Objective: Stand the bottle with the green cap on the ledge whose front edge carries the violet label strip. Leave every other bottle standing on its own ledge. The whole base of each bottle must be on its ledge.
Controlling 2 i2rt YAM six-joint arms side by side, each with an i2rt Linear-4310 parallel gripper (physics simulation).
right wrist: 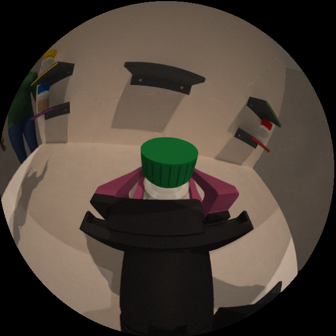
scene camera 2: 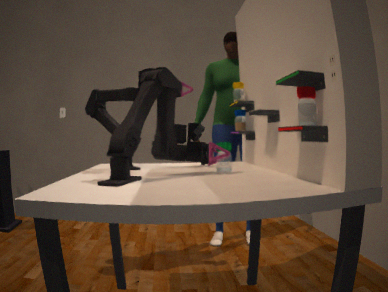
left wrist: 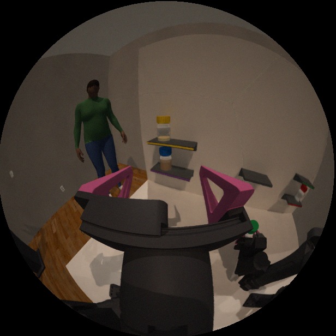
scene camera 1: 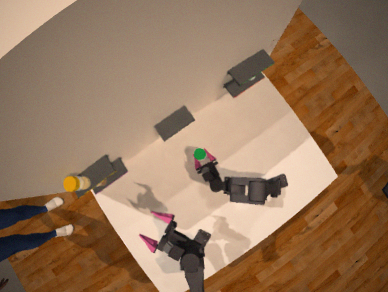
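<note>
The green-capped bottle is upright, its base seemingly on the table. My right gripper is shut on it below the cap, with a finger on each side. My left gripper is open and empty, raised over the table at lower left in scene camera 1. The violet-strip ledge is the lower left one in the left wrist view. A blue-capped bottle stands on its left part there.
A yellow-capped bottle stands on the yellow-strip ledge directly above. A bare ledge is mid-wall. A red-capped bottle stands on the red-strip ledge, under the green-strip ledge.
</note>
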